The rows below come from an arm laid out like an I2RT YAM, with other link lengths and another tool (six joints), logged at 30 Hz.
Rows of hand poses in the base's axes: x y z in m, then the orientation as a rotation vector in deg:
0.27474, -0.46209, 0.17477, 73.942, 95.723, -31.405
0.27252, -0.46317, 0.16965, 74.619, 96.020, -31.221
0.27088, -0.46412, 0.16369, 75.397, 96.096, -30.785
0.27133, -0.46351, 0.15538, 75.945, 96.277, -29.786
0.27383, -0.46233, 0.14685, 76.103, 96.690, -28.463
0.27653, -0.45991, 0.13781, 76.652, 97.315, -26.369
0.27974, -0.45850, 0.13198, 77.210, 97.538, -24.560
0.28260, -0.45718, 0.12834, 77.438, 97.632, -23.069
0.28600, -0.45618, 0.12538, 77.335, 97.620, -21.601
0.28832, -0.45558, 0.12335, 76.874, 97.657, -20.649
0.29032, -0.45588, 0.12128, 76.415, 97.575, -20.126
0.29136, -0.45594, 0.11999, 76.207, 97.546, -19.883
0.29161, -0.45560, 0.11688, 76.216, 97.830, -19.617
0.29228, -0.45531, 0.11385, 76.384, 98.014, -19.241
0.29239, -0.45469, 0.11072, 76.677, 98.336, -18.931
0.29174, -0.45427, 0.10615, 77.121, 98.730, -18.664
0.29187, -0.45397, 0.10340, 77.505, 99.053, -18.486
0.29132, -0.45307, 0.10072, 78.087, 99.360, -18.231
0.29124, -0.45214, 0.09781, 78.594, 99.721, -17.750
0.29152, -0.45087, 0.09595, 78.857, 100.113, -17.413
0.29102, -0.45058, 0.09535, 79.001, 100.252, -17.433
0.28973, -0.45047, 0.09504, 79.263, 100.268, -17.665
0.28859, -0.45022, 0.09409, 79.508, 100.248, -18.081
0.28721, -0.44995, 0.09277, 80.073, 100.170, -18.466
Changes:
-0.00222, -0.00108, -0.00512, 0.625, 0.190, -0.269
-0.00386, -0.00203, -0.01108, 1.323, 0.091, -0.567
-0.00341, -0.00142, -0.01939, 2.194, -0.255, -0.453
-0.00091, -0.00024, -0.02792, 3.094, -0.640, 0.113
0.00179, 0.00218, -0.03696, 4.692, -1.221, 0.803
0.00500, 0.00359, -0.04279, 5.987, -1.934, 1.243
0.00786, 0.00491, -0.04643, 6.886, -2.607, 1.726
0.01126, 0.00591, -0.04939, 7.538, -3.381, 2.382
0.01358, 0.00651, -0.05142, 7.755, -3.894, 3.078
0.01558, 0.00621, -0.05349, 7.709, -4.277, 3.565
0.01662, 0.00615, -0.05478, 7.695, -4.447, 3.791
0.01687, 0.00649, -0.05789, 7.961, -4.365, 3.976
0.01754, 0.00678, -0.06092, 8.330, -4.394, 4.071
0.01765, 0.00740, -0.06405, 8.801, -4.268, 4.097
0.01700, 0.00782, -0.06862, 9.370, -4.047, 4.028
0.01713, 0.00812, -0.07137, 9.827, -3.841, 3.941
0.01658, 0.00902, -0.07405, 10.431, -3.661, 3.750
0.01650, 0.00995, -0.07696, 11.128, -3.558, 3.714
0.01678, 0.01122, -0.07882, 11.625, -3.391, 3.788
0.01628, 0.01151, -0.07942, 11.760, -3.256, 3.726
0.01499, 0.01162, -0.07973, 11.803, -3.096, 3.468
0.01385, 0.01187, -0.08068, 11.728, -2.874, 3.138
0.01247, 0.01214, -0.08200, 11.830, -2.669, 2.595

